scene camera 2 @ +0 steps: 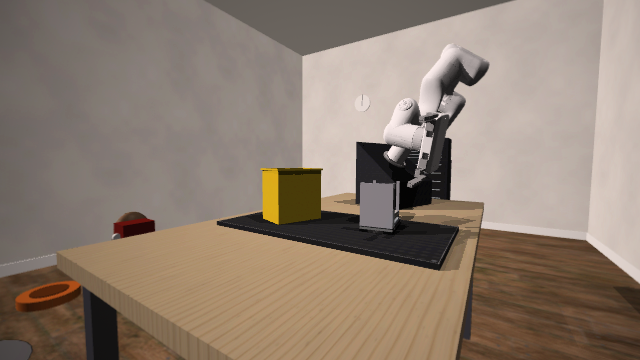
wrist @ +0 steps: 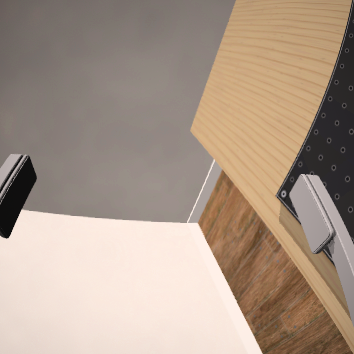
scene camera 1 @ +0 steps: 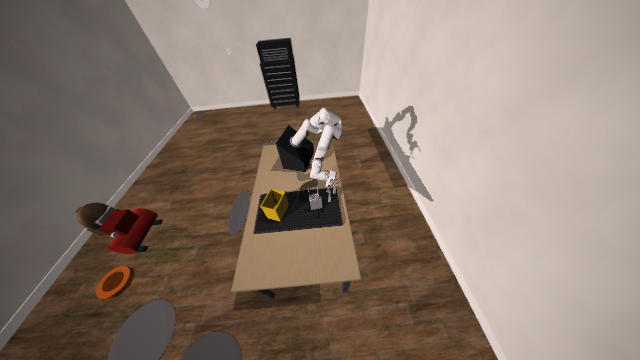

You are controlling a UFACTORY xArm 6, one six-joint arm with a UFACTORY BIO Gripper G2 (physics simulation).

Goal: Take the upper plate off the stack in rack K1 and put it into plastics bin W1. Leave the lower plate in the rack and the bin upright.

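Frame: origin at the arm's base, x ahead, y left, z up, level; metres.
Seen in the pictures: hand, its tool point: [scene camera 2: 420, 152] [wrist: 165, 208] [scene camera 1: 331, 195]; arm's base, origin of its link: [scene camera 2: 393, 160] [scene camera 1: 295, 142].
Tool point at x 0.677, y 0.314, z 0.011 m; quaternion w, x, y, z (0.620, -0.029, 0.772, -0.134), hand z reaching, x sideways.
Observation:
Offsets run from my tool point to a thing's top centre. Level surfaces: height alone.
A yellow plastics bin W1 {dx -0.031, dy -0.449, dz -0.047 m} [scene camera 1: 274, 212] [scene camera 2: 299, 198] stands upright with an open top on the left part of the black mat. Rack K1 {dx -0.099, dy -0.138, dz -0.084 m} [scene camera 1: 315, 202] [scene camera 2: 377, 206] is a small light grey block with thin upright posts, to the right of the bin. The two plates cannot be told apart from the rack in the scene views, and neither shows in the wrist view. My gripper [scene camera 1: 332, 193] [scene camera 2: 415, 181] [wrist: 166, 205] is wide open with nothing between its fingers. It is tilted and hangs above the table, to the right of the rack in both scene views.
The black perforated mat {dz -0.226 m} [scene camera 1: 300, 222] [scene camera 2: 420, 251] [wrist: 327, 140] lies on the wooden table {dz -0.239 m} [scene camera 1: 300, 257] [scene camera 2: 260, 290] [wrist: 260, 70]. A black slanted block [scene camera 1: 291, 152] [scene camera 2: 369, 170] stands on the table near the arm's base. In the wrist view, the table's edge runs beside the floor and walls.

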